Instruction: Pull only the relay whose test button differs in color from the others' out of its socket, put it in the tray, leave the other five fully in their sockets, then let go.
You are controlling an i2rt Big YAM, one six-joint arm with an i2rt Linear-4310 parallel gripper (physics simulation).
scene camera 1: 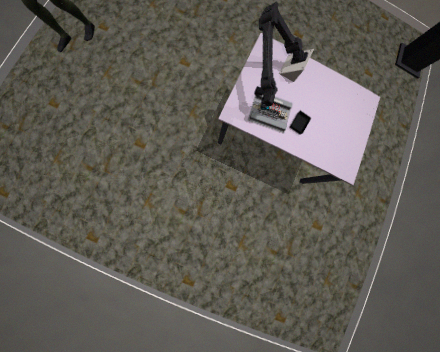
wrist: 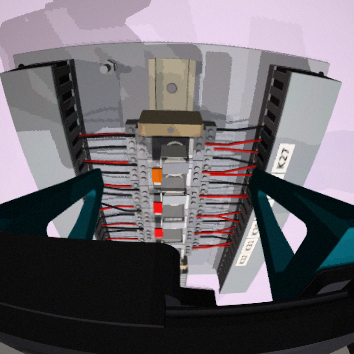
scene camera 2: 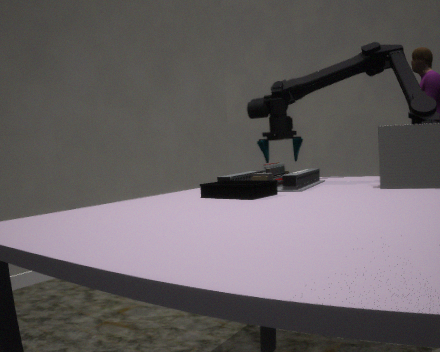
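Seen in the pictures: gripper, fingertip midpoint: (scene camera 1: 263, 104) (wrist: 176, 176) (scene camera 2: 281, 162); arm's base, link origin: (scene camera 1: 299, 58) (scene camera 2: 429, 148).
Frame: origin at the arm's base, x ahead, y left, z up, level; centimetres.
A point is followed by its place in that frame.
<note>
The relays stand in a row on the rail of the grey panel (scene camera 1: 270, 126) @(x 60.5, y 1.0, z -9.4 cm) (wrist: 132, 55) @(x 53.6, y -18.1, z -9.7 cm). In the wrist view, one relay (wrist: 174, 184) @(x 49.3, y -10.3, z -4.5 cm) has an orange test button (wrist: 156, 176) @(x 50.7, y -11.9, z -3.0 cm). The two relays below it, the nearer (wrist: 173, 211) @(x 49.0, y -7.5, z -4.5 cm) and the farther (wrist: 173, 234) @(x 48.6, y -4.8, z -4.4 cm), have red buttons. The top relay (wrist: 174, 151) @(x 49.7, y -13.1, z -4.2 cm) shows no clear button colour. The rest of the row is hidden or too small to tell. My gripper (scene camera 2: 281, 160) @(x 49.5, y -12.1, z -2.9 cm) (wrist: 176, 176) @(x 49.5, y -12.1, z -2.9 cm) is open and empty above the row, its fingers on either side. The black tray (scene camera 1: 295, 120) @(x 45.7, y 18.5, z -9.7 cm) (scene camera 2: 239, 190) @(x 42.7, y 28.6, z -7.8 cm) stands beside the panel and holds nothing visible.
Grey wire ducts, left (wrist: 35, 110) @(x 59.8, y -14.5, z -5.7 cm) and right (wrist: 305, 115) @(x 40.8, y -16.7, z -5.7 cm), flank the row; the right one bears labels such as K27. Red and black wires run from the sockets to the ducts. A tan end block (wrist: 170, 123) @(x 50.2, y -14.3, z -6.0 cm) closes the row. A person (scene camera 2: 431, 85) stands behind the arm.
</note>
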